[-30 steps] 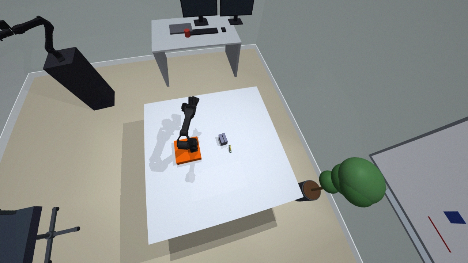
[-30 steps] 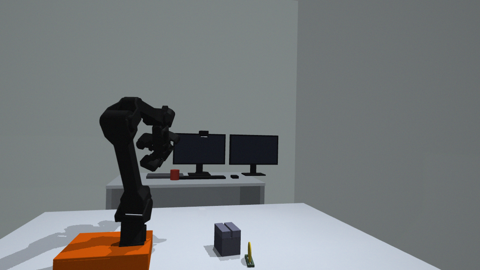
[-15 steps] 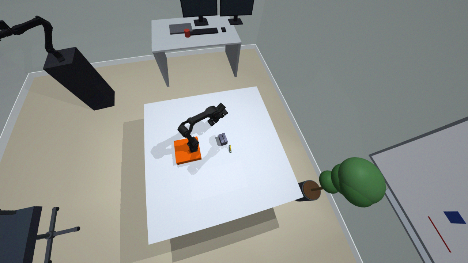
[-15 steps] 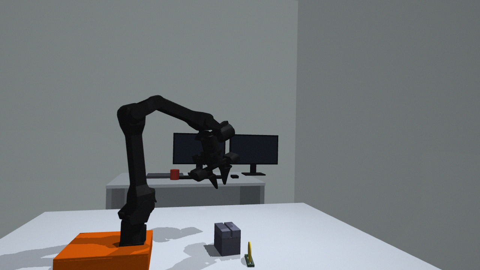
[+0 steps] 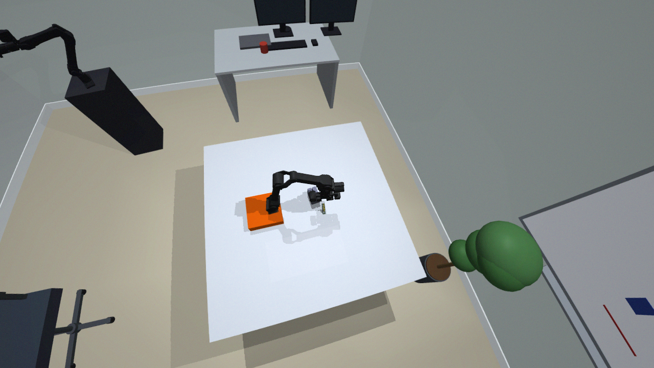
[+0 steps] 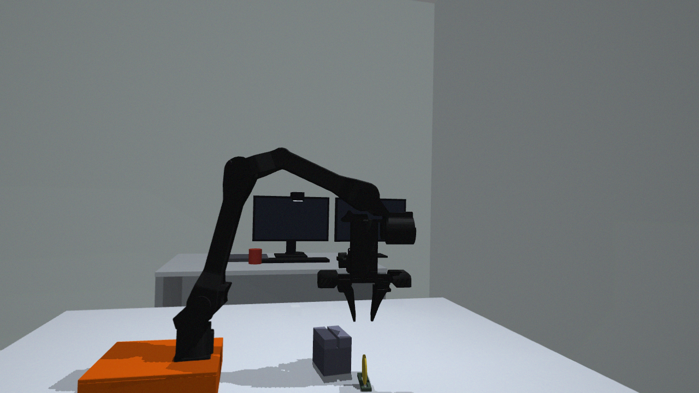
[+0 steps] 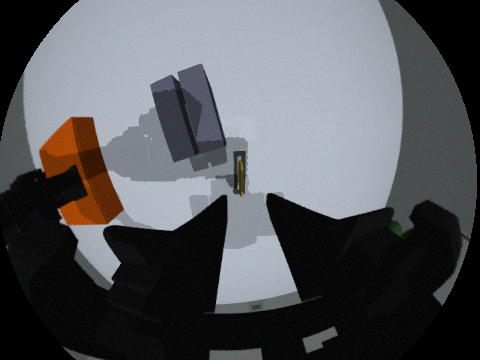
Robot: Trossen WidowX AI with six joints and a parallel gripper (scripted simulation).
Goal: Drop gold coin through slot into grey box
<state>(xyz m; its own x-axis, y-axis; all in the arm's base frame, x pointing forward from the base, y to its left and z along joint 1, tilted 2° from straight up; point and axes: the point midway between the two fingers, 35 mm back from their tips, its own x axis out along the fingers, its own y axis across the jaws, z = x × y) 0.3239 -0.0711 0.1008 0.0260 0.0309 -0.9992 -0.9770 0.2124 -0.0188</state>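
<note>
Right now the gold coin is 10 mm to the right of my gripper tip and 90 mm below it.
</note>
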